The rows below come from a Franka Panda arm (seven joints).
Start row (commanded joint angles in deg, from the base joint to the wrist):
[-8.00, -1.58, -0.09, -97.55, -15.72, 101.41, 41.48]
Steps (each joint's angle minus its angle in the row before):
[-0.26, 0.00, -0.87, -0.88, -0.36, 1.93, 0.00]
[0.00, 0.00, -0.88, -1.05, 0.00, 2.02, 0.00]
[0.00, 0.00, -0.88, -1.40, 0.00, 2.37, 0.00]
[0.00, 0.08, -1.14, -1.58, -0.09, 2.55, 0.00]
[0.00, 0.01, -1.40, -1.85, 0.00, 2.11, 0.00]
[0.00, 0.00, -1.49, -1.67, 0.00, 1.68, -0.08]
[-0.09, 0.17, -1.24, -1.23, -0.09, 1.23, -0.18]
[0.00, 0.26, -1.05, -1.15, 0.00, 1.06, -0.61]
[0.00, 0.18, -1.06, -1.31, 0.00, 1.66, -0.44]
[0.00, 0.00, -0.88, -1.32, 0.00, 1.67, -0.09]
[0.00, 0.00, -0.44, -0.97, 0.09, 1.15, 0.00]
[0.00, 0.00, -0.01, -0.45, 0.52, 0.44, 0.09]
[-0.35, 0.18, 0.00, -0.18, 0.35, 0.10, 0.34]
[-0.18, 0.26, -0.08, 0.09, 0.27, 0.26, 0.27]
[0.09, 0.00, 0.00, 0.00, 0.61, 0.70, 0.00]
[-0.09, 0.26, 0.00, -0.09, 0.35, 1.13, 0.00]
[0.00, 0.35, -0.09, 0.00, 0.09, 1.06, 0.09]
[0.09, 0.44, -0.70, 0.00, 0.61, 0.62, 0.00]
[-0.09, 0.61, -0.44, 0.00, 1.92, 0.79, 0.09]
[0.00, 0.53, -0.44, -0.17, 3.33, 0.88, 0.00]
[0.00, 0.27, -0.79, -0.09, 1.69, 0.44, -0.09]
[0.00, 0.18, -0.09, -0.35, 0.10, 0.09, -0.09]
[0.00, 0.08, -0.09, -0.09, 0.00, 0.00, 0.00]
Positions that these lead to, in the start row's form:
[-8.26, -1.58, -0.96, -98.43, -16.08, 103.34, 41.48]
[-8.26, -1.58, -1.84, -99.48, -16.08, 105.36, 41.48]
[-8.26, -1.58, -2.72, -100.88, -16.08, 107.73, 41.48]
[-8.26, -1.50, -3.86, -102.46, -16.17, 110.28, 41.48]
[-8.26, -1.49, -5.26, -104.31, -16.17, 112.39, 41.48]
[-8.26, -1.49, -6.75, -105.98, -16.17, 114.07, 41.40]
[-8.35, -1.32, -7.99, -107.21, -16.26, 115.30, 41.22]
[-8.35, -1.06, -9.04, -108.36, -16.26, 116.36, 40.61]
[-8.35, -0.88, -10.10, -109.67, -16.26, 118.02, 40.17]
[-8.35, -0.88, -10.98, -110.99, -16.26, 119.69, 40.08]
[-8.35, -0.88, -11.42, -111.96, -16.17, 120.84, 40.08]
[-8.35, -0.88, -11.43, -112.41, -15.65, 121.28, 40.17]
[-8.70, -0.70, -11.43, -112.59, -15.30, 121.38, 40.51]
[-8.88, -0.44, -11.51, -112.50, -15.03, 121.64, 40.78]
[-8.79, -0.44, -11.51, -112.50, -14.42, 122.34, 40.78]
[-8.88, -0.18, -11.51, -112.59, -14.07, 123.47, 40.78]
[-8.88, 0.17, -11.60, -112.59, -13.98, 124.53, 40.87]
[-8.79, 0.61, -12.30, -112.59, -13.37, 125.15, 40.87]
[-8.88, 1.22, -12.74, -112.59, -11.45, 125.94, 40.96]
[-8.88, 1.75, -13.18, -112.76, -8.12, 126.82, 40.96]
[-8.88, 2.02, -13.97, -112.85, -6.43, 127.26, 40.87]
[-8.88, 2.20, -14.06, -113.20, -6.33, 127.35, 40.78]
[-8.88, 2.28, -14.15, -113.29, -6.33, 127.35, 40.78]

